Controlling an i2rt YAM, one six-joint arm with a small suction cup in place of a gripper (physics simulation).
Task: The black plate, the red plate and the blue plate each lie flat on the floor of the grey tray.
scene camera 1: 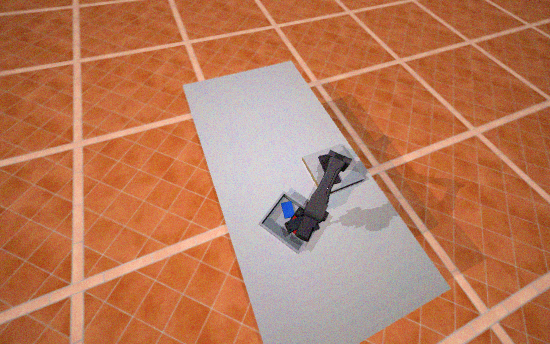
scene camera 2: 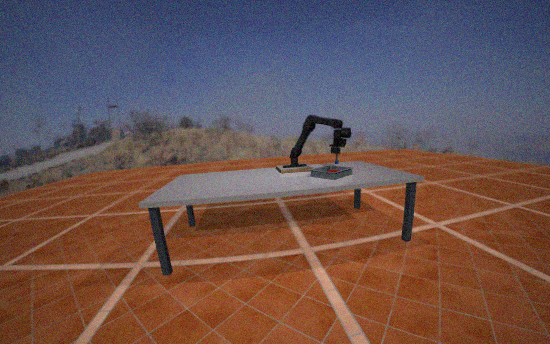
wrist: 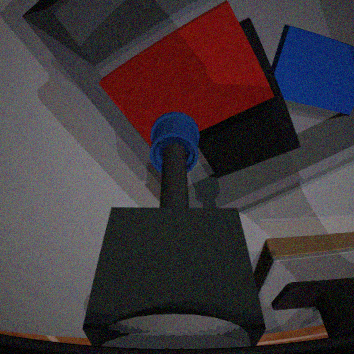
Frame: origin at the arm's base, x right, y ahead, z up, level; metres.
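Where they show: hand at its tool point: (scene camera 2: 336, 163) (wrist: 174, 133); arm's base at its link origin: (scene camera 2: 294, 166) (wrist: 331, 289).
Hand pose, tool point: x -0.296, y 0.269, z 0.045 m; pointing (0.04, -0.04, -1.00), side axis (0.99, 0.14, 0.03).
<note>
Each offset is from my tool point to the top centre of the thing. Level surfaces: height alone.
The grey tray @[dx +0.052, dy +0.048, dz -0.027 m] (scene camera 1: 272, 209) (scene camera 2: 326, 175) (wrist: 270, 175) stands on the table. In the wrist view, the red plate @[dx +0.009, dy +0.012, dz -0.044 m] (wrist: 186, 67) lies in it, partly over the black plate @[dx +0.051, dy -0.006, dz -0.054 m] (wrist: 253, 137). The blue plate @[dx +0.121, dy +0.038, dz -0.064 m] (wrist: 316, 70) (scene camera 1: 287, 209) sits at the tray's far side and seems tilted, with a shadow under it. A sliver of the red plate (scene camera 1: 295, 217) (scene camera 2: 334, 170) shows in both scene views; the arm hides the black plate in the first. My suction cup (wrist: 174, 140) (scene camera 2: 336, 161) hangs above the tray near the red plate's corner, touching nothing and carrying nothing.
The arm stands on a wooden base board (scene camera 1: 312, 163) (scene camera 2: 288, 168) (wrist: 309, 242) just behind the tray. Both rest on a long grey table @[dz -0.077 m] (scene camera 1: 246, 130) (scene camera 2: 239, 184) over an orange tiled floor. The tray is near the table's right end.
</note>
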